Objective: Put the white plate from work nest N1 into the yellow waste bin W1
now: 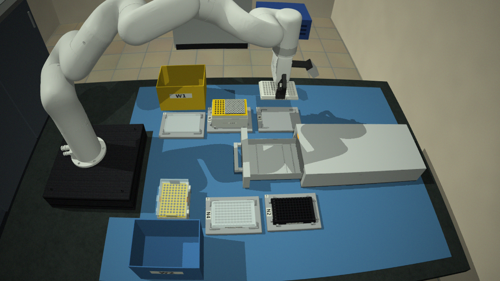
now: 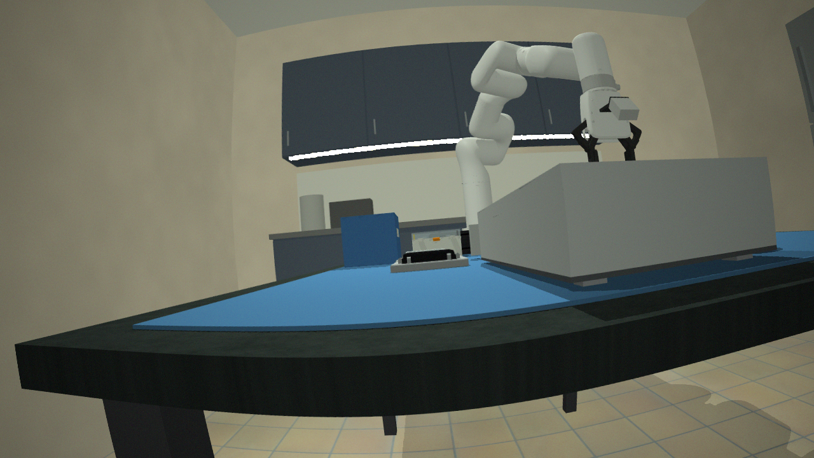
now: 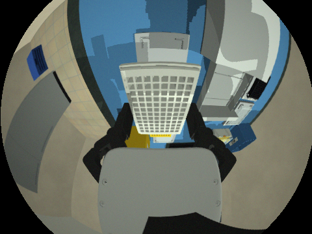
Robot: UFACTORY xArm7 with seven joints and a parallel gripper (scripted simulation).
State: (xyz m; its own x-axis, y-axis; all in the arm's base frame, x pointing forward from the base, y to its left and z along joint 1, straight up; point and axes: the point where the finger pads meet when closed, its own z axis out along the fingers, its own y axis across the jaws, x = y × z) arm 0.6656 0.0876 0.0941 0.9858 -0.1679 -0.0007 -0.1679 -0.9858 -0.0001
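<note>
My gripper is now 32 cm past the yellow waste bin W1, 18 cm to the right of it and 12 cm above it. From my hand the other things lie so: work nest N1: 15 cm below, 2 cm ahead, 1 cm to the right; then yellow tip rack: 17 cm behind, 10 cm below, 2 cm to the left; then white plate: 1 cm below.
</note>
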